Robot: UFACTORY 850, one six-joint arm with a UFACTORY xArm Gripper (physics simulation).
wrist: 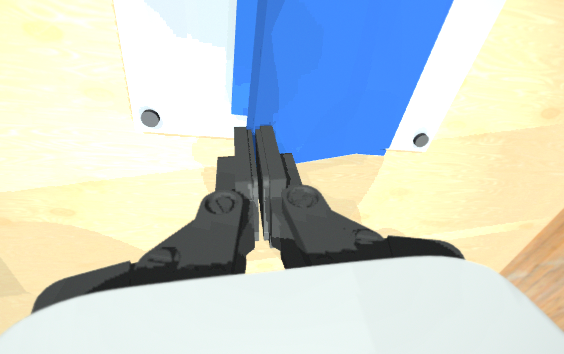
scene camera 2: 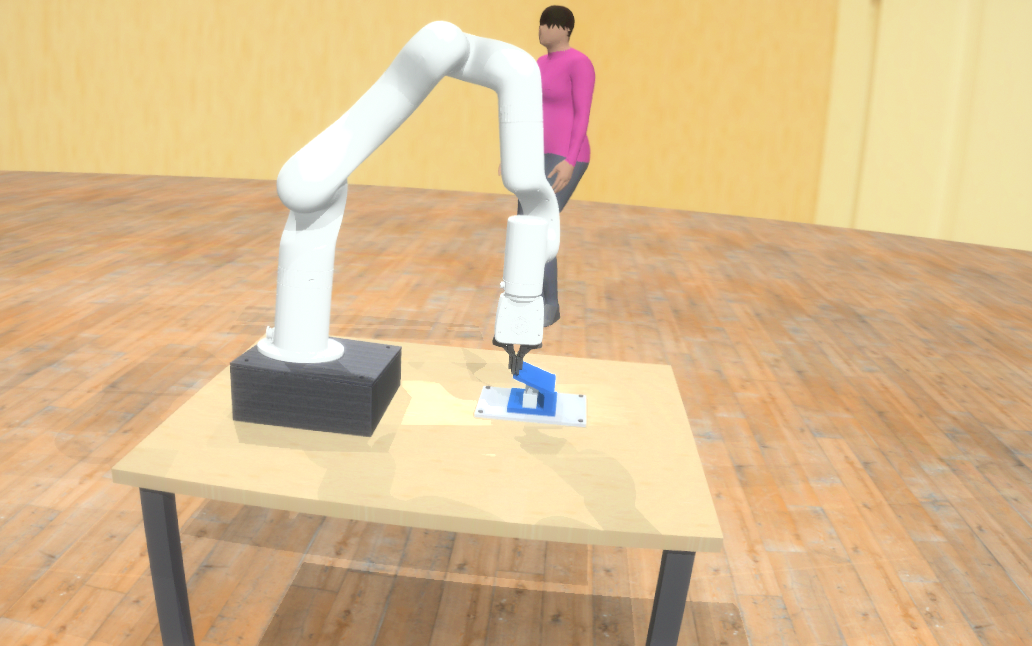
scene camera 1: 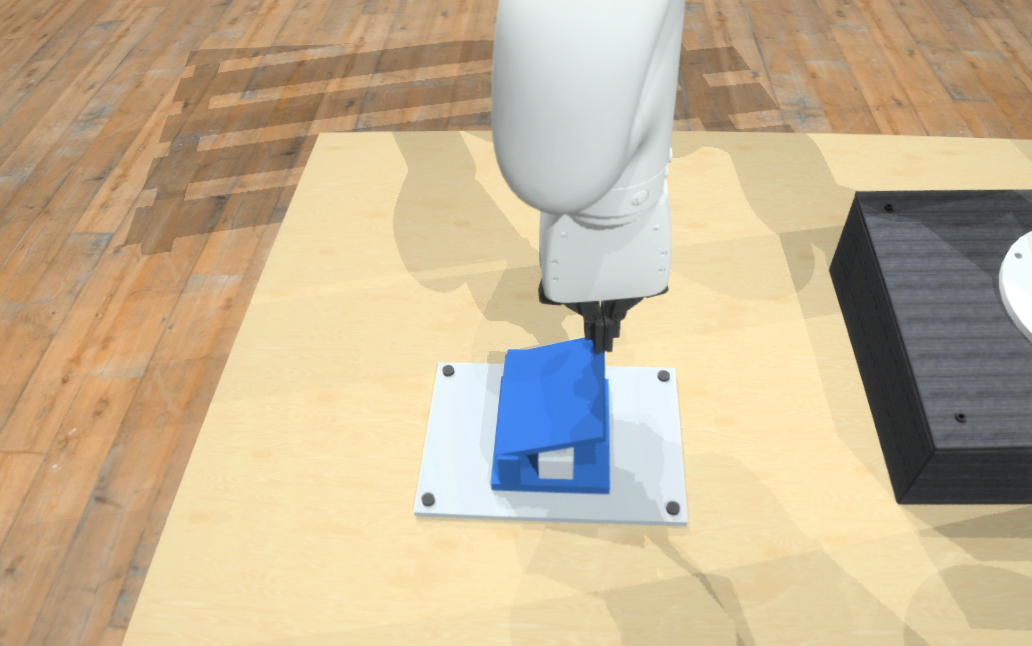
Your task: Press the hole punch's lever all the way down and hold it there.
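Observation:
The hole punch's blue lever is tilted, its raised side towards the robot base, with a gap to the blue punch base below. A light grey block shows in that gap. My gripper is shut and empty, pointing down. Its fingertips are at a corner of the lever's raised edge, overlapping it in scene camera 1; I cannot tell whether they touch it. The fingers hide that corner.
The punch sits on a white plate with dark corner screws, on the wooden table. The black robot pedestal stands on the same table. A person in pink stands behind the arm.

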